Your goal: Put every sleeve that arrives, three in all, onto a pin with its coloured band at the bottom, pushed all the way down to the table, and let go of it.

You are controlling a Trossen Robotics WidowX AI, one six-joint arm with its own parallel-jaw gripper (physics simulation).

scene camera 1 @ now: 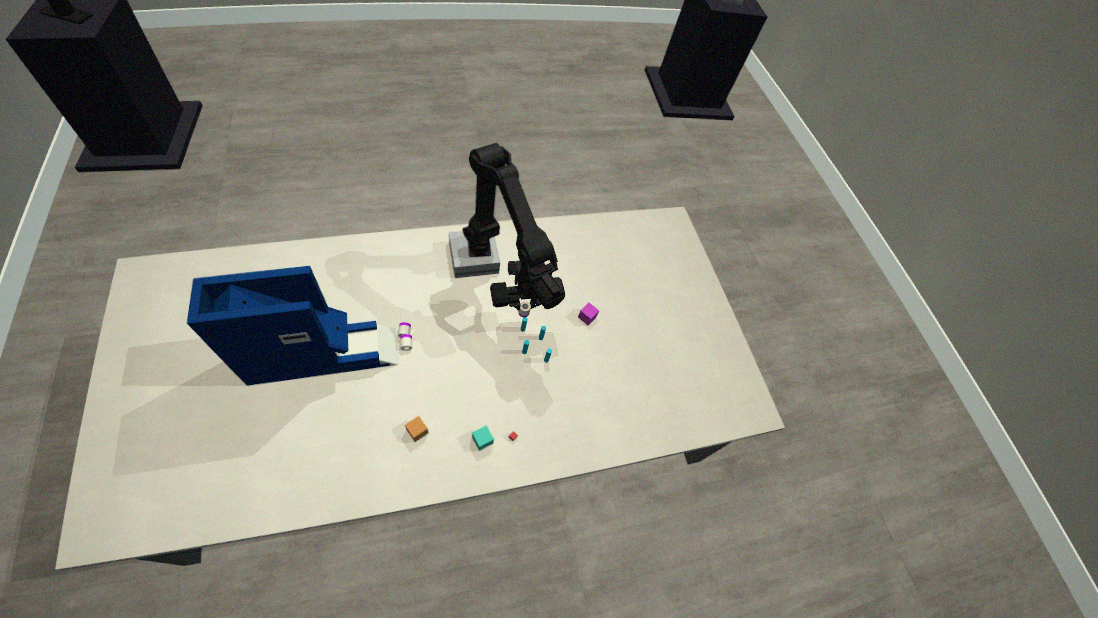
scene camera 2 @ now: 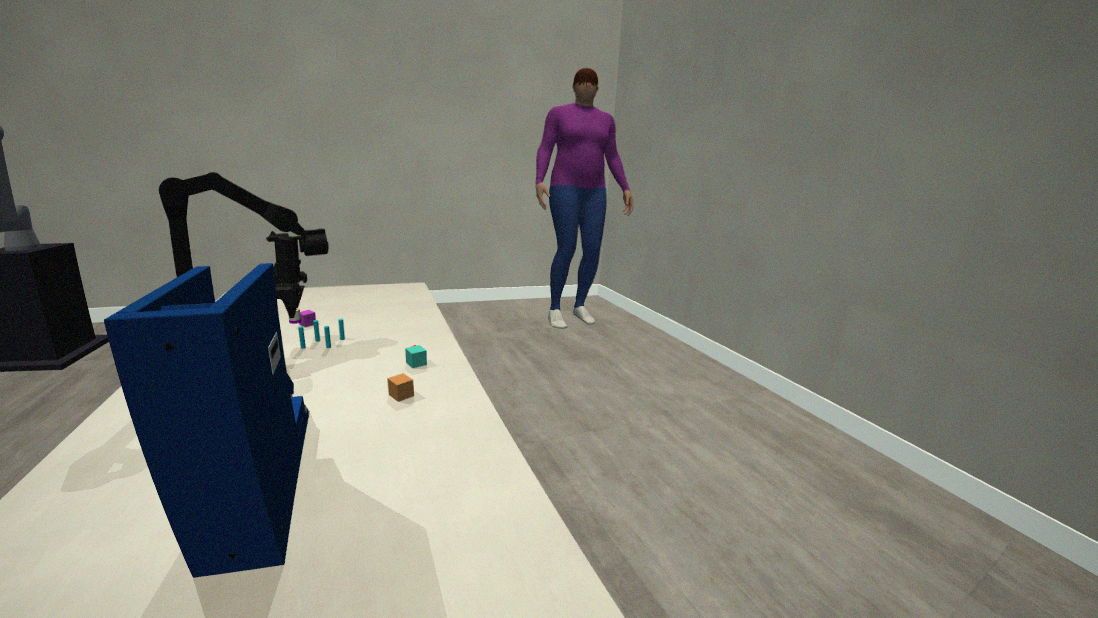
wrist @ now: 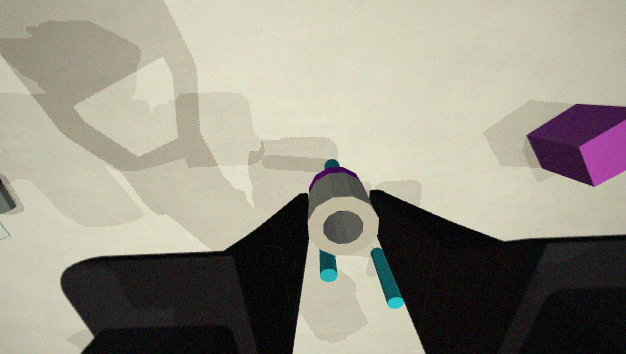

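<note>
My gripper (scene camera 1: 524, 304) (scene camera 2: 294, 315) (wrist: 338, 200) is shut on a white sleeve (scene camera 1: 524, 308) (wrist: 343, 192). The sleeve is held upright above the table, its purple band at the lower end. Several thin teal pins (scene camera 1: 525, 347) (scene camera 2: 327, 337) (wrist: 387, 280) stand on the table. In the wrist view, one pin's base (wrist: 331, 163) shows past the sleeve's lower end, and the rest of that pin is hidden behind the sleeve. No pin shows inside the bore. Two other white sleeves with purple bands (scene camera 1: 404, 330) (scene camera 1: 405, 344) are close together by the blue chute; whether they stand or lie is too small to tell.
The tall blue chute (scene camera 1: 276, 330) (scene camera 2: 192, 429) is at the table's left. A magenta cube (scene camera 1: 588, 313) (scene camera 2: 307, 317) (wrist: 575, 142) is right of the pins. An orange cube (scene camera 1: 416, 428) (scene camera 2: 400, 386), a teal cube (scene camera 1: 482, 437) (scene camera 2: 415, 356) and a small red cube (scene camera 1: 513, 436) are near the front edge.
</note>
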